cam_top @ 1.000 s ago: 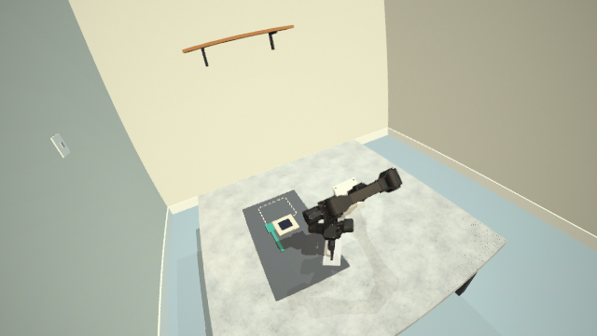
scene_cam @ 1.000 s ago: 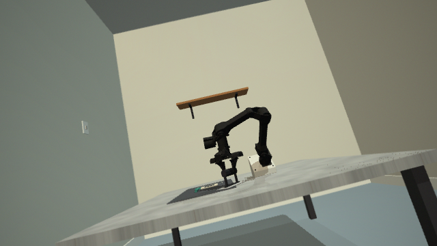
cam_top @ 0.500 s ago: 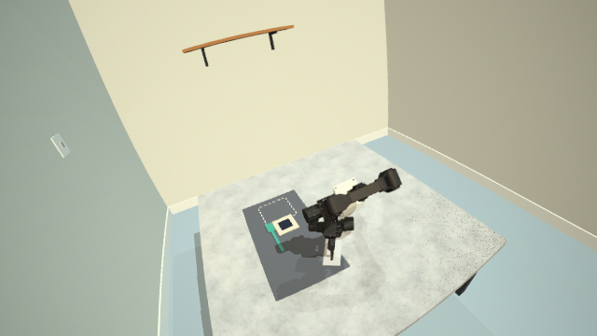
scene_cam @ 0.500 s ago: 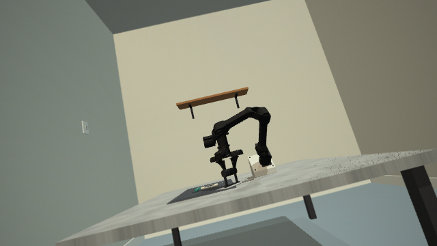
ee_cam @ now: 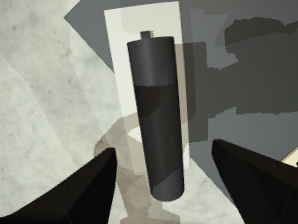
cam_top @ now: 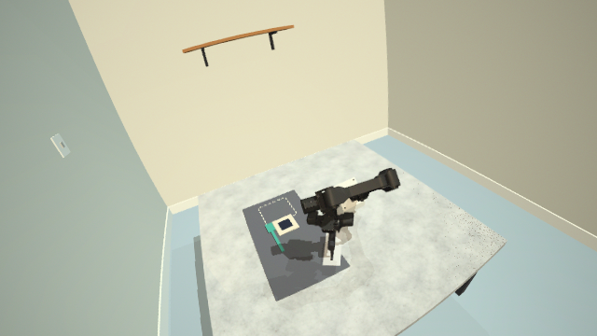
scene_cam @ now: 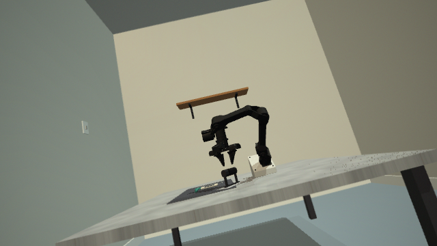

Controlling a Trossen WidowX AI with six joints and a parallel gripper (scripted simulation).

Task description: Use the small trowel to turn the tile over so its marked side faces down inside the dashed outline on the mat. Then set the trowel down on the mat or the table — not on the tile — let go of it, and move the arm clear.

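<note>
The trowel lies 7 cm below my gripper tip, 2 cm to the right of it and 1 cm behind it. Round my gripper tip: dark mat (20 cm to the right, 15 cm ahead, 13 cm below); teal t-shaped piece (24 cm to the right, 20 cm ahead, 10 cm below); tile (26 cm to the right, 12 cm ahead, 10 cm below).
</note>
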